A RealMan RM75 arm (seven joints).
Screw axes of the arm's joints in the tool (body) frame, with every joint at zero. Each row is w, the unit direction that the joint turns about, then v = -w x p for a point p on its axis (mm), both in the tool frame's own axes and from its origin. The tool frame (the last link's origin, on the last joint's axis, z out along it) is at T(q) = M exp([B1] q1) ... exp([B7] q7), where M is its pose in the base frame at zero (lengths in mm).
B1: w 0 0 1 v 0.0 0.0 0.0
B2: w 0 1 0 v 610.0 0.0 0.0
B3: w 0 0 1 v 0.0 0.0 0.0
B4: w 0 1 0 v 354.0 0.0 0.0
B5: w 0 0 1 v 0.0 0.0 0.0
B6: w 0 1 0 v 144.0 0.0 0.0
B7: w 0 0 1 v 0.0 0.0 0.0
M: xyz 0.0 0.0 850.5 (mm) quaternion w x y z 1 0 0 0
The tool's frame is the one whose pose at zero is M.
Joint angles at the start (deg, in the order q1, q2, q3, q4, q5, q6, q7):
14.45 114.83 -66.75 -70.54 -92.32 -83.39 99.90
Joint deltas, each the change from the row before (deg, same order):
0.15 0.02 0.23 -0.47 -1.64 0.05 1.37
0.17 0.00 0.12 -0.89 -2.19 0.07 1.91
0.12 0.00 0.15 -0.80 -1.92 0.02 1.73
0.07 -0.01 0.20 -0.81 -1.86 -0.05 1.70
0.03 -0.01 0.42 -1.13 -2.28 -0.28 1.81
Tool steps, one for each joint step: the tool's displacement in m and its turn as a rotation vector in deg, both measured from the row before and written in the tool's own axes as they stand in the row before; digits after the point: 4 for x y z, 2 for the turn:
0.0011 -0.0013 -0.0003 0.48 1.38 0.62
0.0008 -0.0013 -0.0001 0.60 1.90 0.64
0.0007 -0.0012 -0.0005 0.63 1.63 0.64
0.0008 -0.0012 -0.0010 0.69 1.55 0.66
0.0007 -0.0015 -0.0022 0.92 1.84 0.51

